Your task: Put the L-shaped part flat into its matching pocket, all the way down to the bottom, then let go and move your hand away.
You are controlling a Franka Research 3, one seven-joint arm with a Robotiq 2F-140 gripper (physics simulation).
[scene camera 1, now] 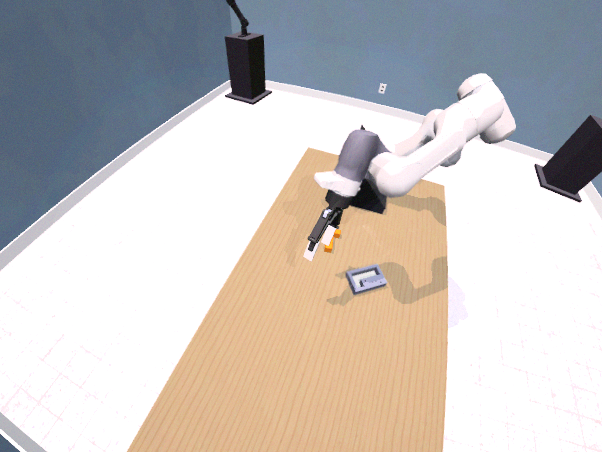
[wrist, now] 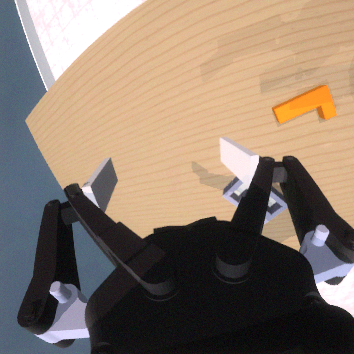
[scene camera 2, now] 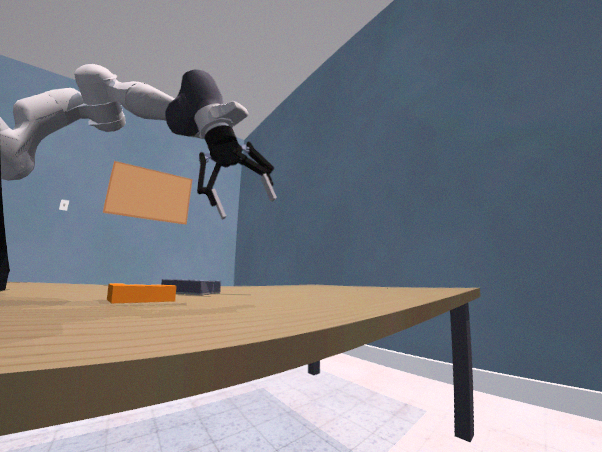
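Observation:
The orange L-shaped part (scene camera 1: 328, 246) (scene camera 2: 142, 293) (wrist: 303, 105) lies flat on the table, apart from the pocket block. In the scene camera 1 view the gripper partly covers it. The blue-grey block with the pocket (scene camera 1: 354, 286) (scene camera 2: 192, 287) (wrist: 276, 212) lies on the table; its recess shows no part in it in the scene camera 1 view, and a finger hides some of it in the wrist view. My gripper (scene camera 1: 319, 244) (scene camera 2: 248, 202) (wrist: 167, 158) is wide open and empty, tilted, high above the table. In the wrist view the part is beyond the right finger, at the upper right.
The wooden table (scene camera 1: 320, 375) (scene camera 2: 300, 320) (wrist: 150, 100) carries both things. A dark pedestal (scene camera 1: 246, 67) stands behind the table at the left, and another dark pedestal (scene camera 1: 575, 160) at the right. A black mount (scene camera 1: 369, 197) stands at the table's back under the arm.

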